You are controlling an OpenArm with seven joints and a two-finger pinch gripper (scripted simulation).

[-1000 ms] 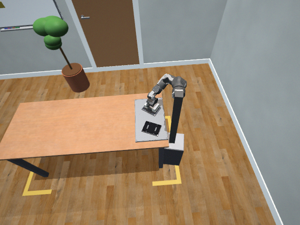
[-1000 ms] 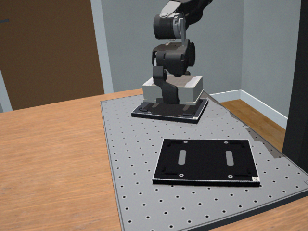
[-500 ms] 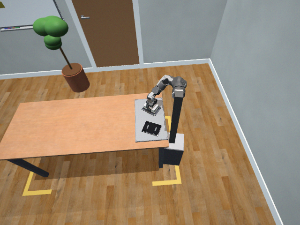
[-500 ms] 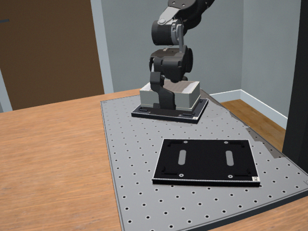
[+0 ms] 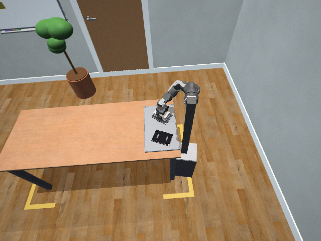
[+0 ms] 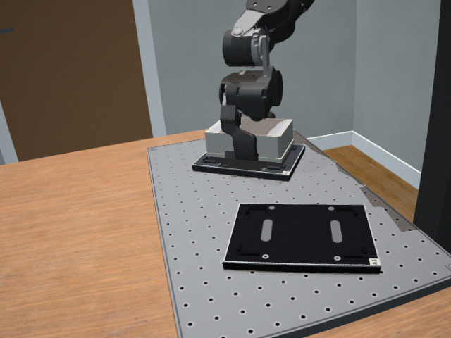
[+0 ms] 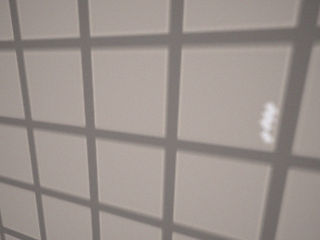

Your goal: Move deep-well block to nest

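My gripper is now 2 cm above the black nest N2. Round my hand: black nest N1: 23 cm to the left, 4 cm behind, 2 cm below; then A1 label: 30 cm to the left, 10 cm behind, 1 cm below; then white 96-well deep-well block: 2 cm above.
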